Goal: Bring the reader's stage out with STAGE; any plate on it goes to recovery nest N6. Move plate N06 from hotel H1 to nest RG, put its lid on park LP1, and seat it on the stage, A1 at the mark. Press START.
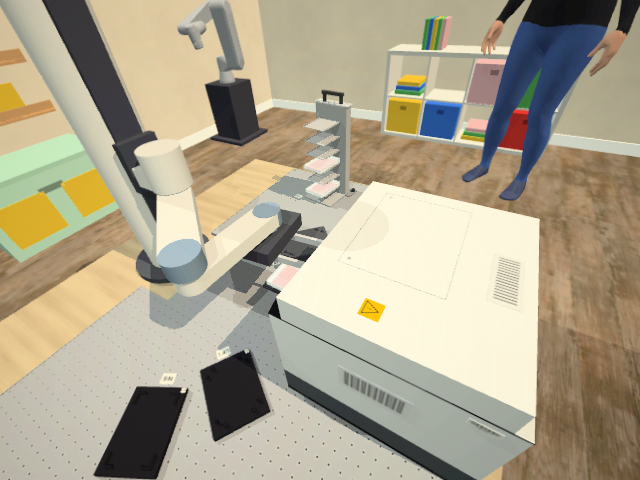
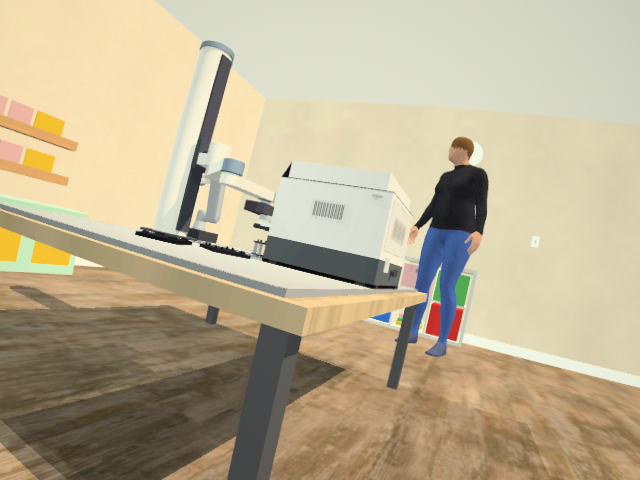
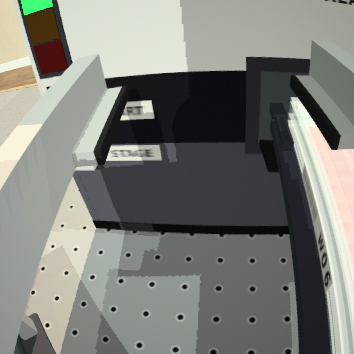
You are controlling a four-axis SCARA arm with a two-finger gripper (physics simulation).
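The reader has its stage out at the front. A pink-topped plate sits on it; its side label reads W06. My gripper is shut and empty, its fingers a gap apart, beside the stage in front of the button panel. The STAGE label and part of the START label show; the left finger hides the buttons. Nest N6 is bare. Hotel H1 holds a pink-topped upper plate and a lower plate; their labels are unreadable.
A black pad with a hard-to-read label lies between N6 and the reader. The arm's column stands left of the reader. A status light glows green at its top. A person stands behind the table.
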